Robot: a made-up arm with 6 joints. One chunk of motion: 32 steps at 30 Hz.
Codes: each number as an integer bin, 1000 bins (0 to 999) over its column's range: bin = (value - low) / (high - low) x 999, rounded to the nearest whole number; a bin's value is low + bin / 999 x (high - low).
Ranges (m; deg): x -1.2..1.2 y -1.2..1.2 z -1.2..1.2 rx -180..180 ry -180..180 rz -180..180
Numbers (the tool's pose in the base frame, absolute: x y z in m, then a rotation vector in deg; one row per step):
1: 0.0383 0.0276 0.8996 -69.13 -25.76 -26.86
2: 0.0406 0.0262 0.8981 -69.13 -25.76 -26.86
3: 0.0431 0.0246 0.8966 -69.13 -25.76 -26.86
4: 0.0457 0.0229 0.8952 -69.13 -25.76 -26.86
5: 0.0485 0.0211 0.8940 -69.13 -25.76 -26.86
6: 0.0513 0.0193 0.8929 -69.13 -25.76 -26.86
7: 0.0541 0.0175 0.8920 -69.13 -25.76 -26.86
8: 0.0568 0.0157 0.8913 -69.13 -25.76 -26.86
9: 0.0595 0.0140 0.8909 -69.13 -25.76 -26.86
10: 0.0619 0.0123 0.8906 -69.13 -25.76 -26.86
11: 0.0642 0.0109 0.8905 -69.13 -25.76 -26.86
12: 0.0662 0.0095 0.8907 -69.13 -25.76 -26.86
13: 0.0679 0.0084 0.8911 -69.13 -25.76 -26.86
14: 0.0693 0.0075 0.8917 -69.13 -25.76 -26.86
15: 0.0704 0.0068 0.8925 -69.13 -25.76 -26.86
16: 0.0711 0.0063 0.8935 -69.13 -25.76 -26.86
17: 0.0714 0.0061 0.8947 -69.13 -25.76 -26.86
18: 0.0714 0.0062 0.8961 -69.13 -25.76 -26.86
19: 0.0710 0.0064 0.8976 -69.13 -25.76 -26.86
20: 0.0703 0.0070 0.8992 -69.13 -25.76 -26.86
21: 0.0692 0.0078 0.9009 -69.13 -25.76 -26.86
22: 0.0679 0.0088 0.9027 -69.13 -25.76 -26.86
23: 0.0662 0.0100 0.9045 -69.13 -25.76 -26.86
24: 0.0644 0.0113 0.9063 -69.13 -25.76 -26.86
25: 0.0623 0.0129 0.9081 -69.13 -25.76 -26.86
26: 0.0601 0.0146 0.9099 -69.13 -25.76 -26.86
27: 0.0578 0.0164 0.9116 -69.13 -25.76 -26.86
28: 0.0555 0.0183 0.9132 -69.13 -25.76 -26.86
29: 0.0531 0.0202 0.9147 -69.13 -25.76 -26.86
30: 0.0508 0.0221 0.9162 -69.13 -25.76 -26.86
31: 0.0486 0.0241 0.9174 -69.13 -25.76 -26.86
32: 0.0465 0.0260 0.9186 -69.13 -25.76 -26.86
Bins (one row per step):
1: 515 511 874 308 428 425
2: 516 510 873 308 428 425
3: 517 510 873 308 428 425
4: 519 509 872 308 428 425
5: 520 508 872 308 428 425
6: 521 508 871 308 428 425
7: 522 507 871 308 428 425
8: 523 506 871 308 428 425
9: 524 505 870 308 428 425
10: 525 505 870 308 428 425
11: 526 504 870 308 428 425
12: 527 503 870 308 428 425
13: 528 503 870 308 428 425
14: 528 503 871 308 428 425
15: 529 502 871 308 428 425
16: 529 502 871 308 428 425
17: 529 502 872 308 428 425
18: 529 502 873 308 428 425
19: 529 502 873 308 428 425
20: 529 502 874 308 428 425
21: 528 503 874 308 428 425
22: 528 503 875 308 428 425
23: 527 504 876 308 428 425
24: 526 504 877 308 428 425
25: 525 505 877 308 428 425
26: 525 506 878 308 428 425
27: 524 506 879 308 428 425
28: 523 507 880 308 428 425
29: 522 508 880 308 428 425
30: 521 509 881 308 428 425
31: 520 510 881 308 428 425
32: 519 510 882 308 428 425

